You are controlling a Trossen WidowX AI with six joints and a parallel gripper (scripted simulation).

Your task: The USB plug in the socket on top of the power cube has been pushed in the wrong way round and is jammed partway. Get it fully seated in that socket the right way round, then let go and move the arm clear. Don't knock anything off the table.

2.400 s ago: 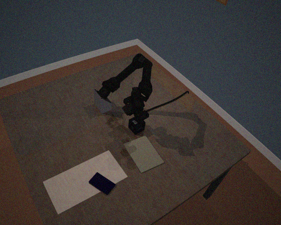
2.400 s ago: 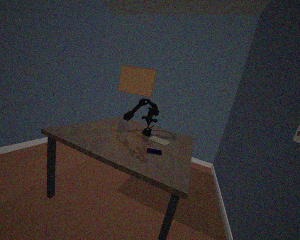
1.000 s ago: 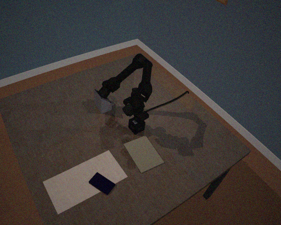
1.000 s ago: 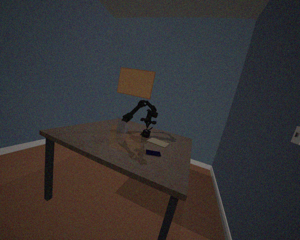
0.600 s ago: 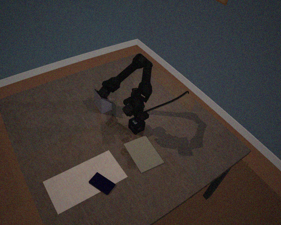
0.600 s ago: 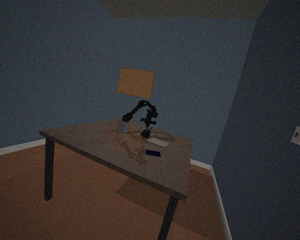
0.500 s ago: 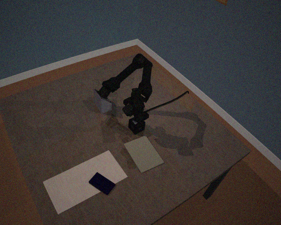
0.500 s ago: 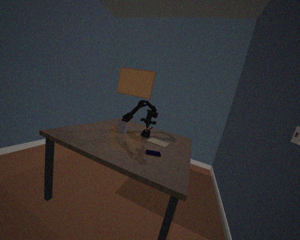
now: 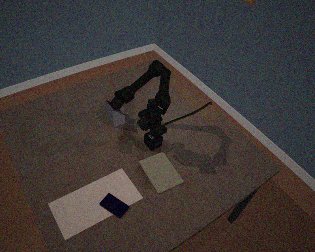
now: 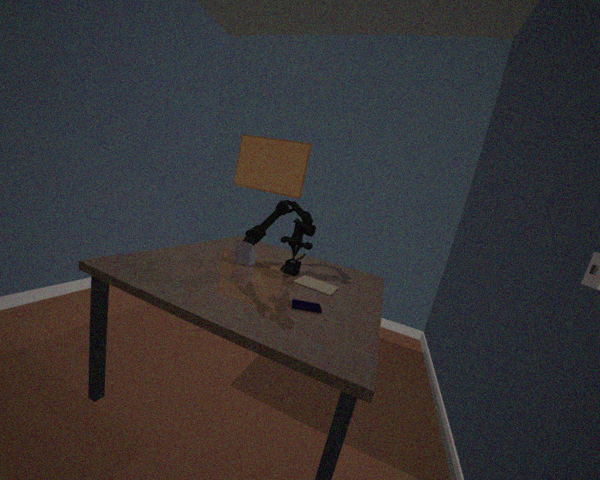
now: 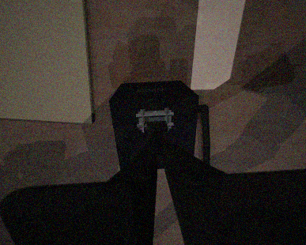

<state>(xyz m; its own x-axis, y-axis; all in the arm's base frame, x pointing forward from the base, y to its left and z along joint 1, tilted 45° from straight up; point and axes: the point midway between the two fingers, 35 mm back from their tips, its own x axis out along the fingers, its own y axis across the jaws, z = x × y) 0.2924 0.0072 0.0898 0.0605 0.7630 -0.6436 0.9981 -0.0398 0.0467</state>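
Now: the socket 4 cm below my gripper tip. Round my gripper tip: beige pad: 18 cm ahead, 11 cm below, 7 cm to the right; then dark blue card: 38 cm to the right, 22 cm ahead, 11 cm below.
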